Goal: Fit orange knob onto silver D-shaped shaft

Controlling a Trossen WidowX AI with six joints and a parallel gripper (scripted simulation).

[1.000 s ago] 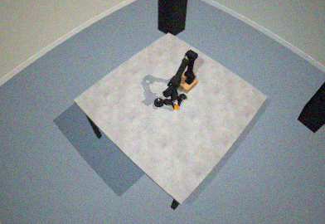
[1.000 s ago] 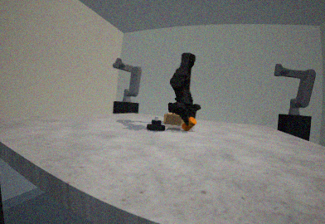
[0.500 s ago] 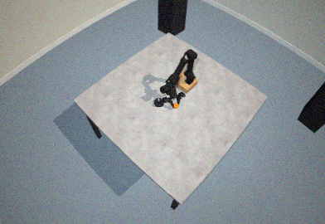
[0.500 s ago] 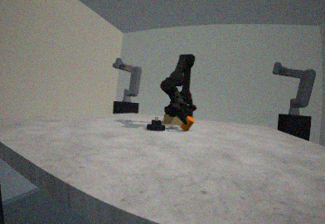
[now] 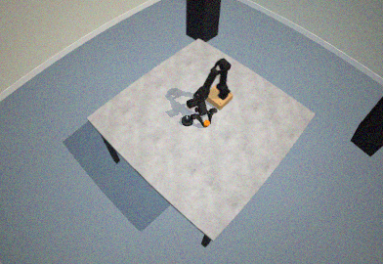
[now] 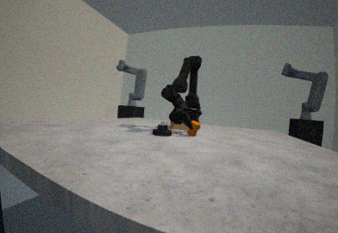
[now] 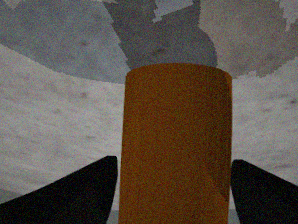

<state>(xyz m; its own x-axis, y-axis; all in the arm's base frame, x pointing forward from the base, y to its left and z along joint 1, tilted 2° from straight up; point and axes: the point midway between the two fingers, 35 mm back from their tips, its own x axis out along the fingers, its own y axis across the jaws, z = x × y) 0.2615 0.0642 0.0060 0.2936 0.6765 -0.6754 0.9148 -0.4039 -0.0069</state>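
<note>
Right now my gripper tip is 1 cm to the left of the orange knob, 1 cm below it and 1 cm past it. The rest, counted from my gripper tip: round black pedestal 14 cm to the right, 6 cm ahead, 1 cm below.
</note>
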